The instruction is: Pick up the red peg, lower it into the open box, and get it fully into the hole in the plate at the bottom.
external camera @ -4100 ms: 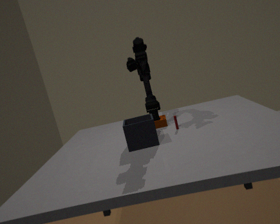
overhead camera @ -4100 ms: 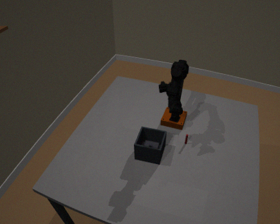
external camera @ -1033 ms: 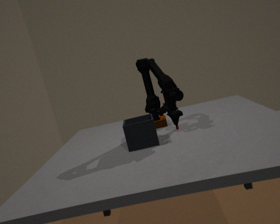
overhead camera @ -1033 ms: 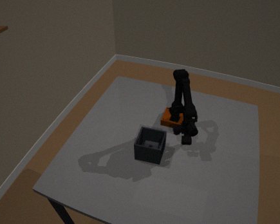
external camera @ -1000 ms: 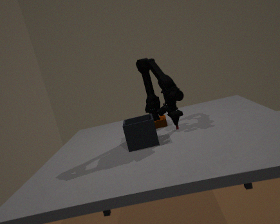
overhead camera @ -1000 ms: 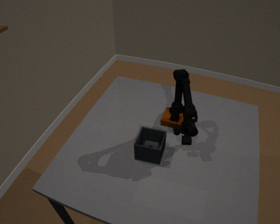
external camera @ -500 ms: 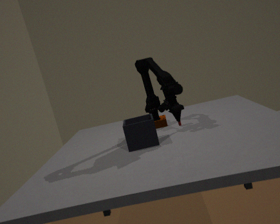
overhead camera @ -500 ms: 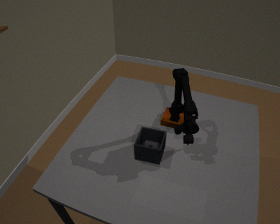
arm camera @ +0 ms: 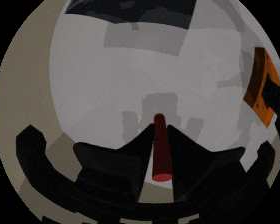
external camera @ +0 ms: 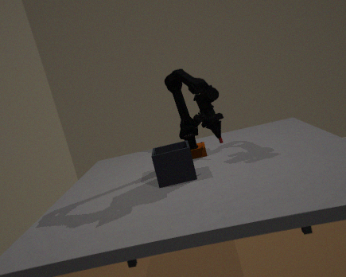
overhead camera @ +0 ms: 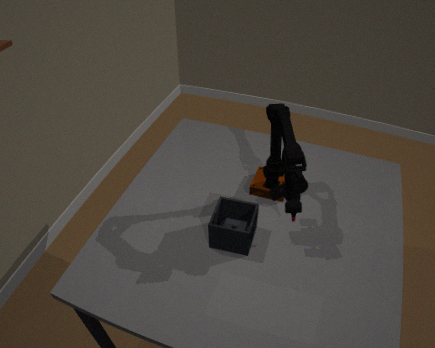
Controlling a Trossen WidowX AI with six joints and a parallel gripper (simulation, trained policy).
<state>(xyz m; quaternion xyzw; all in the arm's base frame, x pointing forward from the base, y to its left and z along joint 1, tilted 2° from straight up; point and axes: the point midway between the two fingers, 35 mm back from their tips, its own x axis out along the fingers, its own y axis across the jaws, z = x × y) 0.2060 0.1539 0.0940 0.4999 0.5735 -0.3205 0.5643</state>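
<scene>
My gripper tip is 210 mm to the left of the plate, 110 mm short of it and 70 mm above it. Round my gripper tip: red peg: 20 mm above.
</scene>
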